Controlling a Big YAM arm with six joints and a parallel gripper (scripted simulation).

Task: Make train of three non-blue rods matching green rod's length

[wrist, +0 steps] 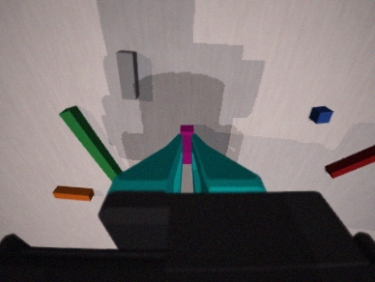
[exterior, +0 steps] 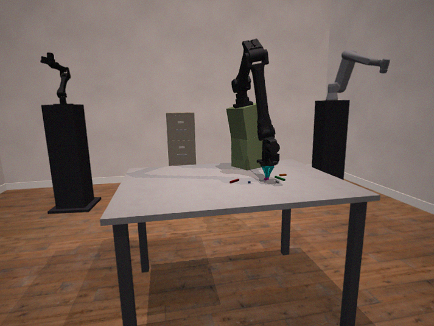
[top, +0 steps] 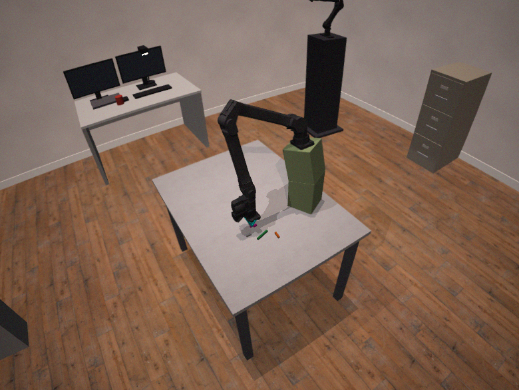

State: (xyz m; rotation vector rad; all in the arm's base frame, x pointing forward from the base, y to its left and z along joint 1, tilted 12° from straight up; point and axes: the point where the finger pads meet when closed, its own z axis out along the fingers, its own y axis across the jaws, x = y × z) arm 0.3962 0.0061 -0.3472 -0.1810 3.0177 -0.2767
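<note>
Now: hand 4 cm to the right of the grey rod, 4 cm short of it and 2 cm above it. From my hand the other things lie so: orange rod 12 cm to the left, 10 cm behind, 2 cm below; green rod 8 cm to the left, 3 cm behind, 2 cm below; small blue rod 11 cm to the right, 3 cm ahead, 2 cm below.
</note>
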